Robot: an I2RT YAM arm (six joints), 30 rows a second.
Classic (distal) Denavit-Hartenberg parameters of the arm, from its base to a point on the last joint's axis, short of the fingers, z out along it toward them. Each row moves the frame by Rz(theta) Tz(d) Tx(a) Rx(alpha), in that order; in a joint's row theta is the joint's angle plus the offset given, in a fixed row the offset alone. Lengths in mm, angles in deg.
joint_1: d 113.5, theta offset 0, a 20, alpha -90
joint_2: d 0, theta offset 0, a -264, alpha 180
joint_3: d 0, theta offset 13.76, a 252.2, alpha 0
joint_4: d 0, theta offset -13.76, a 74, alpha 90
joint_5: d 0, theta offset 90, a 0, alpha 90
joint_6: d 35.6, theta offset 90, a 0, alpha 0
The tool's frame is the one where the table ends.
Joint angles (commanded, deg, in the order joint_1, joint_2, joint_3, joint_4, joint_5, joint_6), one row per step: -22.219 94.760 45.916 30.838 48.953 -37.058; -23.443 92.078 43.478 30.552 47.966 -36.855; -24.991 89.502 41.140 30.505 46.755 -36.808; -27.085 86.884 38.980 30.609 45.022 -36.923; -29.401 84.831 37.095 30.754 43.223 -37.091; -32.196 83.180 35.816 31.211 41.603 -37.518; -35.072 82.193 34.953 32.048 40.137 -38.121; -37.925 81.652 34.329 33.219 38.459 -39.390; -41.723 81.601 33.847 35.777 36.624 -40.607; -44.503 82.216 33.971 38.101 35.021 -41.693
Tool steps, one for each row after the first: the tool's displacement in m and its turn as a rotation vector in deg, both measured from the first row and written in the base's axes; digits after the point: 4 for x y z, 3 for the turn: -0.0136 -0.0016 0.0014 0.357 -0.270 -0.327; -0.0273 -0.0045 0.0026 0.632 -0.641 -0.732; -0.0417 -0.0094 0.0045 0.825 -1.269 -1.148; -0.0552 -0.0152 0.0048 1.096 -1.640 -1.709; -0.0681 -0.0236 0.0065 0.947 -2.199 -2.854; -0.0795 -0.0329 0.0079 0.584 -2.667 -4.185; -0.0898 -0.0423 0.0089 -0.034 -2.609 -5.153; -0.1025 -0.0557 0.0108 -1.332 -3.393 -6.916; -0.1103 -0.0667 0.0126 -2.557 -3.949 -7.923
